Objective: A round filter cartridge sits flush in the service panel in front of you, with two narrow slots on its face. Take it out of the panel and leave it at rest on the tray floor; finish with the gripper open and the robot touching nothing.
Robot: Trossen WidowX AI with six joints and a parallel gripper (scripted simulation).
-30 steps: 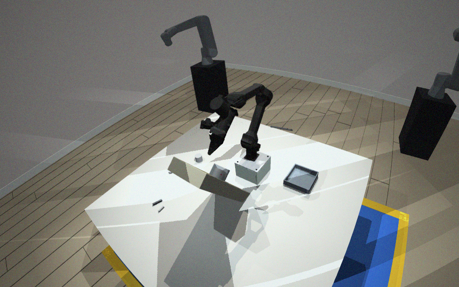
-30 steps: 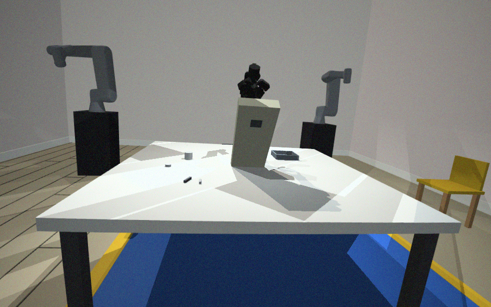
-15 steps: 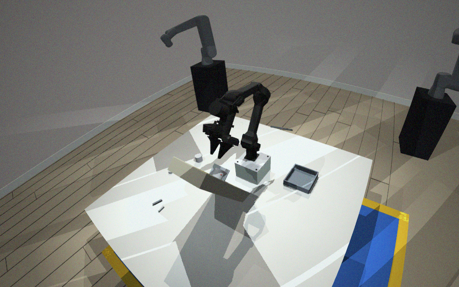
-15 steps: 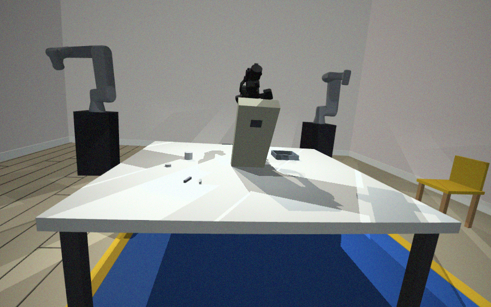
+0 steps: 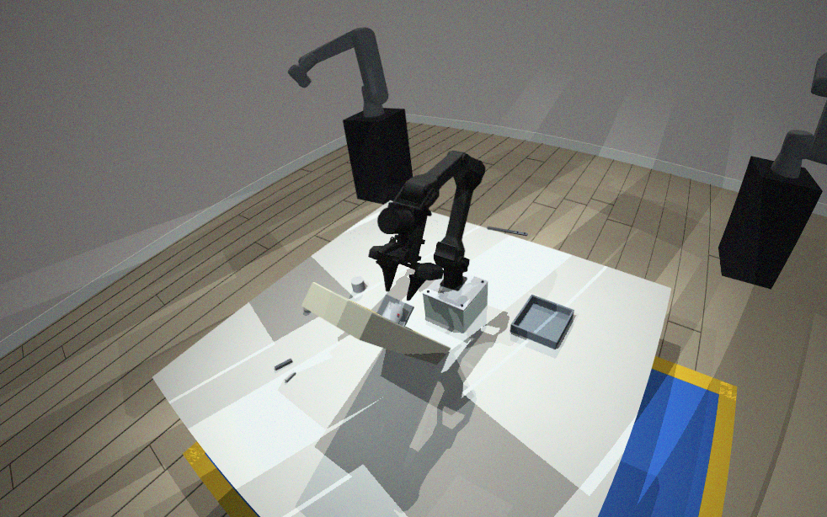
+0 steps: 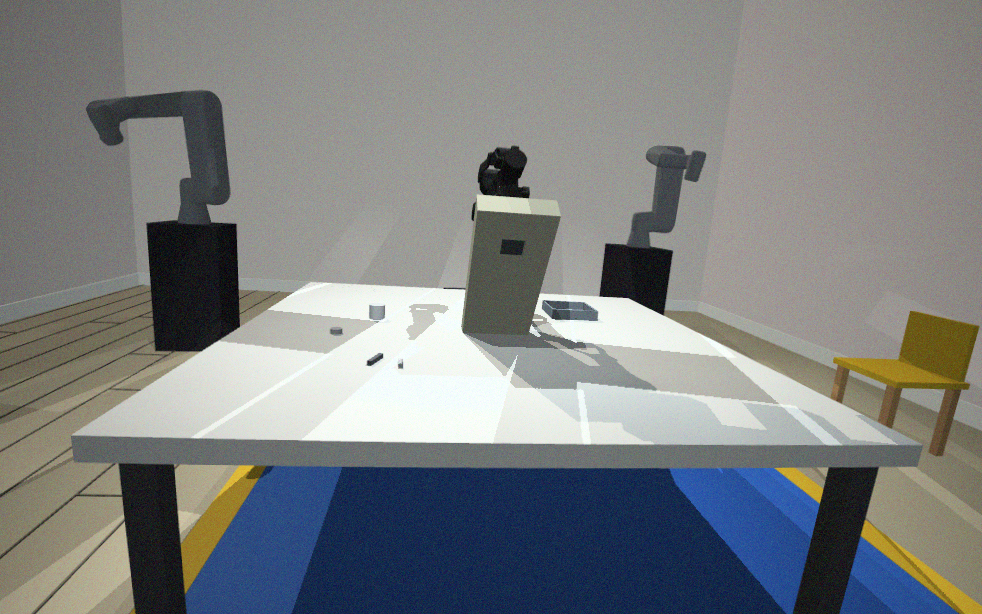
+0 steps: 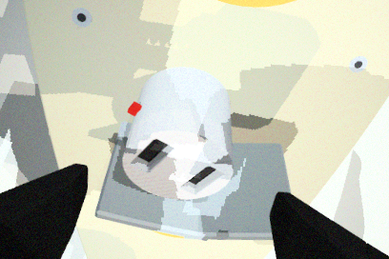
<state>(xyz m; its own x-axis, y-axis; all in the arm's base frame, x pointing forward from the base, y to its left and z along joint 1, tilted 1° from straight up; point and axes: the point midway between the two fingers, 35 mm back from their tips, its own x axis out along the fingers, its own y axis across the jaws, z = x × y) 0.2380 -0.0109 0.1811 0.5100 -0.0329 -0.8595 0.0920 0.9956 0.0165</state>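
Now: gripper tip 3 cm above the round filter cartridge and 2 cm short of it. The rest, counted from my gripper tip: disc (42 cm to the right, 24 cm below, 1 cm behind); dark grey tray (30 cm to the left, 29 cm behind, 24 cm below).
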